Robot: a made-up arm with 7 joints. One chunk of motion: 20 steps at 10 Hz.
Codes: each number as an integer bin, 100 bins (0 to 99) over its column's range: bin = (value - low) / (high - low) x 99, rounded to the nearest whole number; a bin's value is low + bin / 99 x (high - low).
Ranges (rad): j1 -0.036..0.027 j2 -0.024..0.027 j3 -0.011..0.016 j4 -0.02..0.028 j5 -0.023..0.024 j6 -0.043..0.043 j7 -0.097..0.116
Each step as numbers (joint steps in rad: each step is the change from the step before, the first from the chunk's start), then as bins.
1 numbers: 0.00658 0.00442 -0.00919 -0.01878 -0.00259 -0.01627 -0.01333
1 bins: 67 55 7 3 43 31 39
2 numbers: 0.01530 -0.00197 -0.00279 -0.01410 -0.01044 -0.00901 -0.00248
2 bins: 81 43 30 12 26 39 44
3 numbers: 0.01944 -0.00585 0.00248 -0.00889 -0.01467 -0.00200 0.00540
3 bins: 87 35 49 23 18 47 48
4 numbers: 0.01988 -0.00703 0.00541 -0.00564 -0.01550 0.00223 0.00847
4 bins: 88 33 60 30 16 52 49
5 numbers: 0.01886 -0.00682 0.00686 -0.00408 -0.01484 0.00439 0.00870
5 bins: 86 33 65 33 17 55 49
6 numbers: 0.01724 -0.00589 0.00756 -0.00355 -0.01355 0.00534 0.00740
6 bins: 84 35 68 34 20 56 49
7 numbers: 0.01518 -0.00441 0.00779 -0.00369 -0.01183 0.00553 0.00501
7 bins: 80 38 69 34 24 56 47
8 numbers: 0.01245 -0.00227 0.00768 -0.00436 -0.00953 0.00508 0.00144
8 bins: 76 42 68 32 28 55 46
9 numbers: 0.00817 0.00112 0.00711 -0.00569 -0.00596 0.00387 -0.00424
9 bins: 69 49 66 30 36 54 43
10 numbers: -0.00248 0.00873 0.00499 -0.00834 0.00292 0.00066 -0.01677
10 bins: 53 64 59 24 55 50 37
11 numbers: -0.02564 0.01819 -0.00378 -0.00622 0.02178 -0.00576 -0.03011
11 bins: 16 82 26 28 94 43 31
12 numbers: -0.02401 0.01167 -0.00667 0.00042 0.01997 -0.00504 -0.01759
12 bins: 19 69 16 42 91 44 37
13 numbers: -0.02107 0.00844 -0.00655 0.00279 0.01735 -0.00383 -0.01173
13 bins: 23 63 16 47 85 45 40
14 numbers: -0.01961 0.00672 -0.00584 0.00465 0.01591 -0.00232 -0.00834
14 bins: 26 60 19 51 82 47 41
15 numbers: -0.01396 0.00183 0.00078 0.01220 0.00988 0.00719 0.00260
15 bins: 35 50 43 66 69 58 46
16 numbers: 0.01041 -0.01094 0.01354 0.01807 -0.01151 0.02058 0.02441
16 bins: 73 25 90 79 24 73 56
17 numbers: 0.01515 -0.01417 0.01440 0.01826 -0.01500 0.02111 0.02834
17 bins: 80 19 93 79 17 74 58
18 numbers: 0.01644 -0.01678 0.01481 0.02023 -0.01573 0.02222 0.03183
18 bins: 82 14 95 83 15 75 60
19 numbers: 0.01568 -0.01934 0.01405 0.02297 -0.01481 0.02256 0.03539
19 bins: 81 9 92 89 17 75 62
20 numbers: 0.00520 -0.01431 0.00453 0.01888 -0.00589 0.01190 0.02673
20 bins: 65 19 57 80 36 63 58
